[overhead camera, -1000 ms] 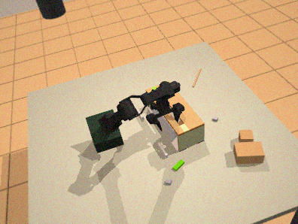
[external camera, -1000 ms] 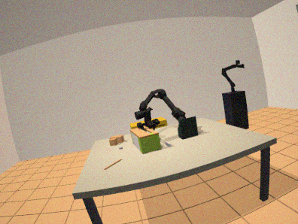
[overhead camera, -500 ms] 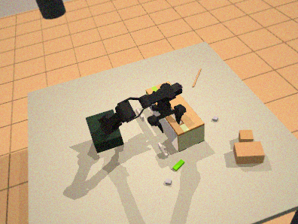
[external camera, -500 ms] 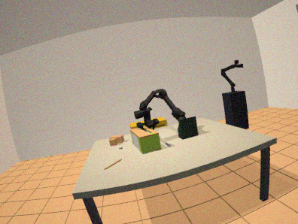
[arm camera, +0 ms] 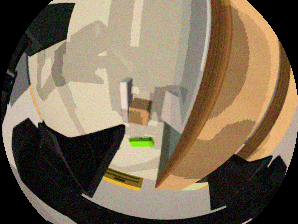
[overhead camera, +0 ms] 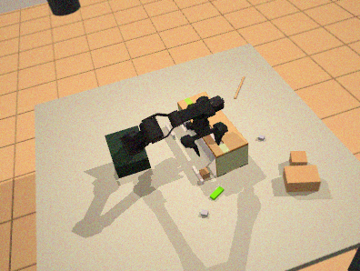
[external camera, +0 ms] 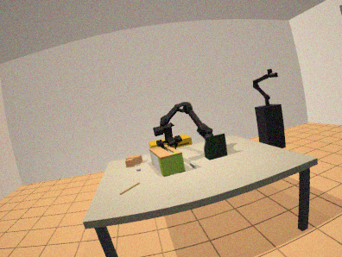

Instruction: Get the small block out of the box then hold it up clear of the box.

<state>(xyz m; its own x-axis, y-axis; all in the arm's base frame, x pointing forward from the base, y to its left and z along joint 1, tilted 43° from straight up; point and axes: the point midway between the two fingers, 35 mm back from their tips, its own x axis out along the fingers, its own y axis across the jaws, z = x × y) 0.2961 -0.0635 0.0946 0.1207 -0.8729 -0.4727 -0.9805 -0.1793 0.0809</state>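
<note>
Right now the block is 70 mm below my gripper tip, 40 mm to the right of it and 30 mm behind it. Round my gripper tip: green flat piece 140 mm to the right, 80 mm below, 10 mm behind; then box 130 mm to the left, 30 mm below, 10 mm ahead; then wooden stick 460 mm to the left, 300 mm ahead, 90 mm below.
</note>
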